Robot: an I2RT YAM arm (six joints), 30 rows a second.
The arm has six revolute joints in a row. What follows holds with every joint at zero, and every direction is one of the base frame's.
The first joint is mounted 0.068 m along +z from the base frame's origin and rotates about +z.
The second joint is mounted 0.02 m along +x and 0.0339 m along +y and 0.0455 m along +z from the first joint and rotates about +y.
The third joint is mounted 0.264 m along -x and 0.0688 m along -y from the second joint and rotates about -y.
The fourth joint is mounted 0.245 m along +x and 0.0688 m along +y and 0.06 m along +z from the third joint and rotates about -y.
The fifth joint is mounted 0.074 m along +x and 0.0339 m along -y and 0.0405 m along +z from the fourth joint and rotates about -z.
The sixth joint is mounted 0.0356 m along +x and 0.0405 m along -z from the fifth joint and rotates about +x.
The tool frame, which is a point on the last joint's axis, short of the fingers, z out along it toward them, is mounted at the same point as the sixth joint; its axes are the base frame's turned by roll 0, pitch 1.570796 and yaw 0 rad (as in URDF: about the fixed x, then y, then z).
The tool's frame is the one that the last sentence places.
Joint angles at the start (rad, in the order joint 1, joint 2, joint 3, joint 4, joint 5, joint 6):
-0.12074 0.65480 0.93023 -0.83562 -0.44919 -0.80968
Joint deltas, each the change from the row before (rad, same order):
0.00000 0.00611 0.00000 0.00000 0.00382 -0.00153
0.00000 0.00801 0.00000 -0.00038 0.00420 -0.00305
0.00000 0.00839 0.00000 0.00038 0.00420 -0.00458
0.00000 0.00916 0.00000 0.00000 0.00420 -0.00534
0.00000 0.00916 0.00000 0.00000 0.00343 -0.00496
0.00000 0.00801 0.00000 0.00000 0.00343 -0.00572
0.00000 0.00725 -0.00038 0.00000 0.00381 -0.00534
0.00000 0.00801 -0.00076 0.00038 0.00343 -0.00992
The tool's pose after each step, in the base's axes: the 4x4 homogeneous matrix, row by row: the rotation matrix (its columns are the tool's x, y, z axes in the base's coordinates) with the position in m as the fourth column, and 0 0 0 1 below. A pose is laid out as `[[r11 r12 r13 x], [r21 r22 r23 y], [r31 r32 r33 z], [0 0 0 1]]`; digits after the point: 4 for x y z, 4 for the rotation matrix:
[[-0.1839 -0.5599 0.8079 0.1223], [-0.6369 0.6939 0.3359 0.0006], [-0.7487 -0.4528 -0.4842 0.3416], [0 0 0 1]]
[[-0.1909 -0.5619 0.8049 0.1241], [-0.6393 0.6934 0.3325 0.0003], [-0.7449 -0.4511 -0.4915 0.3408], [0 0 0 1]]
[[-0.1966 -0.5640 0.8020 0.1261], [-0.6427 0.6919 0.3290 -0.0001], [-0.7404 -0.4508 -0.4986 0.3399], [0 0 0 1]]
[[-0.2028 -0.5669 0.7984 0.1282], [-0.6466 0.6899 0.3256 -0.0005], [-0.7354 -0.4502 -0.5065 0.3389], [0 0 0 1]]
[[-0.2087 -0.5702 0.7946 0.1303], [-0.6500 0.6879 0.3229 -0.0009], [-0.7307 -0.4491 -0.5142 0.3378], [0 0 0 1]]
[[-0.2132 -0.5731 0.7913 0.1321], [-0.6541 0.6853 0.3202 -0.0012], [-0.7258 -0.4493 -0.5210 0.3369], [0 0 0 1]]
[[-0.2178 -0.5757 0.7881 0.1337], [-0.6580 0.6831 0.3171 -0.0015], [-0.7209 -0.4495 -0.5276 0.3360], [0 0 0 1]]
[[-0.2201 -0.5798 0.7845 0.1356], [-0.6648 0.6777 0.3143 -0.0019], [-0.7139 -0.4523 -0.5346 0.3348], [0 0 0 1]]

